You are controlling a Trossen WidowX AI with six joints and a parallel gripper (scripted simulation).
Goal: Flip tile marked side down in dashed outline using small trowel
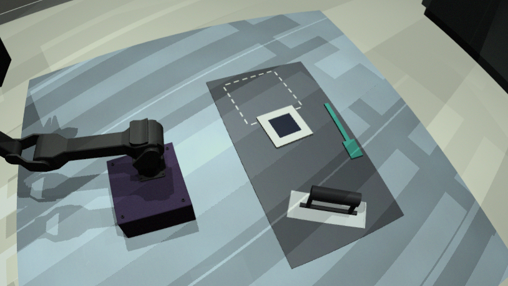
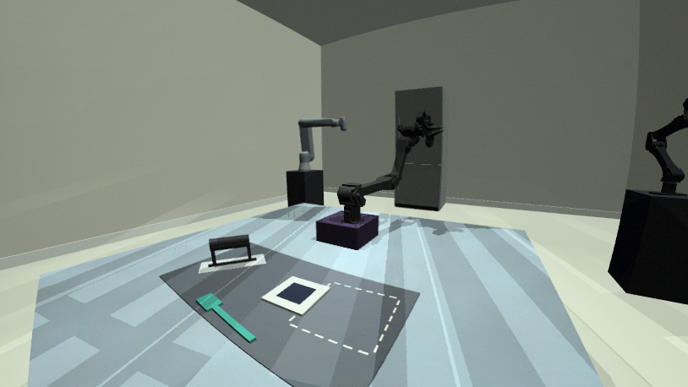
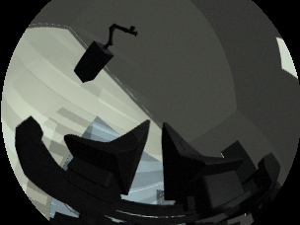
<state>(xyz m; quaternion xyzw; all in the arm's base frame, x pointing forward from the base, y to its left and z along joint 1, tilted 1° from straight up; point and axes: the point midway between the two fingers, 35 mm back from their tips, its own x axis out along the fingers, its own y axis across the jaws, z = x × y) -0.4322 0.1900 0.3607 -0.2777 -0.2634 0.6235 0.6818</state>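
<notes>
Now: the trowel 84 cm ahead of my gripper tip, 42 cm to the right of it and 41 cm below it. From my gripper tip the other things lie so: teal tool (96 cm ahead, 20 cm to the right, 44 cm below); tile (80 cm ahead, 13 cm to the right, 44 cm below).
</notes>
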